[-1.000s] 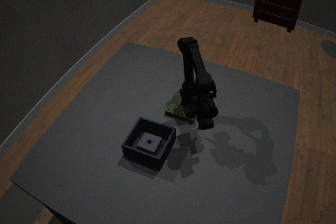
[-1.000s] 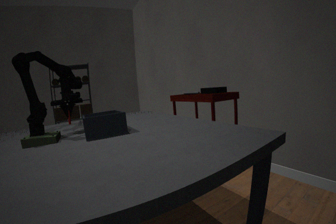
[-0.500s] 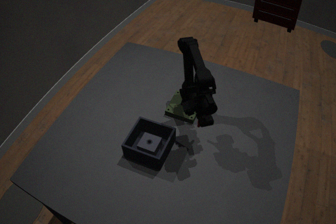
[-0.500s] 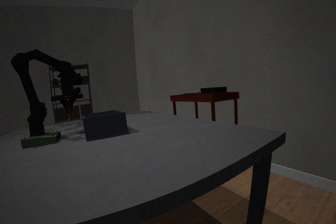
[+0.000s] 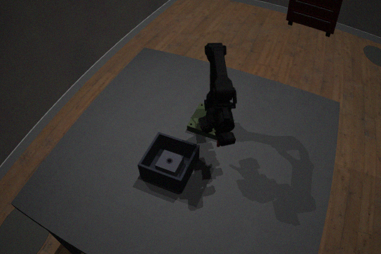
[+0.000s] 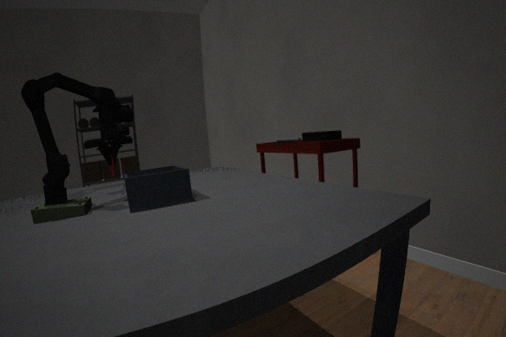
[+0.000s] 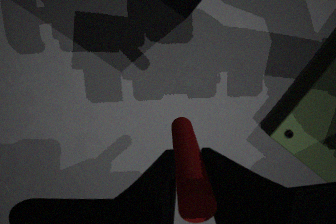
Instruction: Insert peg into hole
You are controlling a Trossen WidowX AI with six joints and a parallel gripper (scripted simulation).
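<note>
The grey plate is 18 cm to the right of my hand, 11 cm below it and 11 cm ahead of it. From my hand the other things lie so: box (18 cm to the right, 13 cm below, 11 cm ahead); red peg (4 cm below).
</note>
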